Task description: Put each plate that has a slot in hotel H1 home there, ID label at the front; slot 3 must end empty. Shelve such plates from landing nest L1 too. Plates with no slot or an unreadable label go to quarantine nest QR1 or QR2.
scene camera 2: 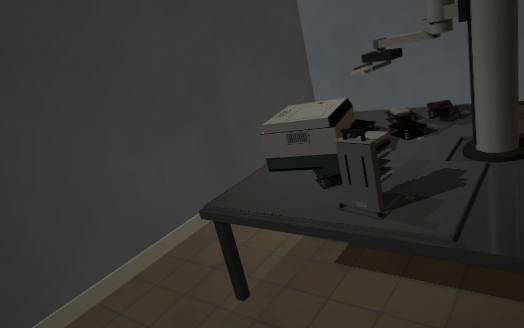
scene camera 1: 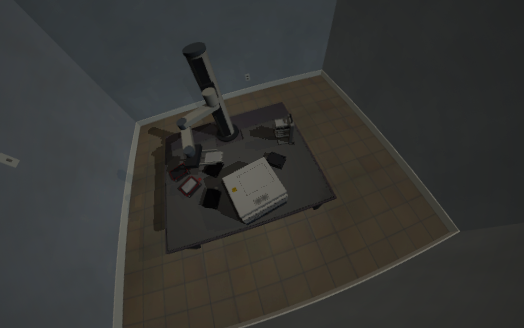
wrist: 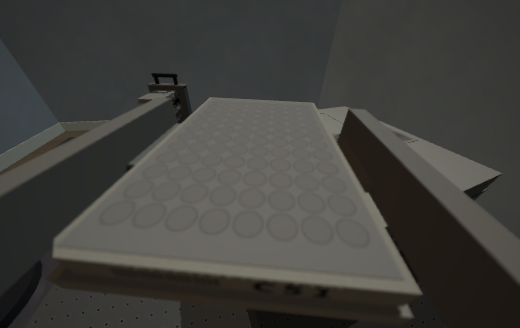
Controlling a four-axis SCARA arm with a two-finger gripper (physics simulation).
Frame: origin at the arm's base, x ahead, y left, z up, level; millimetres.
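Seen in the pictures: gripper, fingertip midpoint: (scene camera 2: 362, 69) (scene camera 1: 216, 156) (wrist: 257, 119); arm's base, link origin: (scene camera 2: 497, 150) (scene camera 1: 228, 133).
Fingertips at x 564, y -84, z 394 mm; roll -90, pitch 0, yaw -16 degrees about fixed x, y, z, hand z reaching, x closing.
Offsets run from my fingertips to a thing's top centre. "*": to the spot under its first point. Level surfaces: height alone.
My gripper (scene camera 1: 220, 156) (scene camera 2: 358, 70) (wrist: 257, 119) is shut on a pale well plate @(6 mm back, 23 mm right, 1 mm up) (scene camera 1: 212, 158) (wrist: 245, 175), level and high above the table. The plate's edge facing the wrist camera carries a barcode and a dim label that looks like C51. The grey hotel @(240 mm back, 653 mm left, 84 mm down) (scene camera 1: 292, 133) (scene camera 2: 354, 170) (wrist: 186, 102) stands upright with a black handle; pale shelves or plates show on its open side, and I cannot tell which slots are filled. A red-framed nest @(* 29 mm ahead, 410 mm right, 316 mm down) (scene camera 1: 183, 192) holds a pale plate @(24 mm back, 375 mm right, 317 mm down) (scene camera 1: 190, 186) (scene camera 2: 400, 112). Another red nest @(215 mm back, 475 mm right, 325 mm down) (scene camera 1: 178, 172) (scene camera 2: 440, 106) shows dark inside. Nest names are not readable.
A large white instrument @(238 mm ahead, 194 mm left, 134 mm down) (scene camera 1: 256, 185) (scene camera 2: 300, 127) (wrist: 440, 155) stands on the table @(381 mm down) (scene camera 1: 300, 185) (scene camera 2: 280, 205). Black nests @(* 162 mm ahead, 189 mm right, 331 mm down) (scene camera 1: 211, 198) @(* 2 mm back, 461 mm left, 331 mm down) (scene camera 1: 276, 160) lie on either side of it, and another @(145 mm back, 122 mm right, 321 mm down) (scene camera 1: 214, 170) is near the held plate. The arm's column (scene camera 1: 220, 112) (scene camera 2: 495, 75) rises at the back.
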